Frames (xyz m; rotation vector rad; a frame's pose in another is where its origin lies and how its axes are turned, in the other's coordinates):
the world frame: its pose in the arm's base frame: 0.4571 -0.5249 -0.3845 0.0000 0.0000 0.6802
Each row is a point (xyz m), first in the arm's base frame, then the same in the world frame.
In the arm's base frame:
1: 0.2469 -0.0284 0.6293
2: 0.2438 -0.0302 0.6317
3: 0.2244 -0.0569 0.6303
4: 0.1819 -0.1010 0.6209
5: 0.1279 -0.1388 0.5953
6: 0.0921 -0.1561 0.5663
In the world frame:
1: 0.1489 0.5182 1.0138
2: 0.1453 0.5188 1.0162
3: 0.1134 0.5102 1.0148
4: 0.0527 0.5026 1.0054
5: -0.0131 0.5072 0.9798
6: -0.0518 0.5163 0.9508

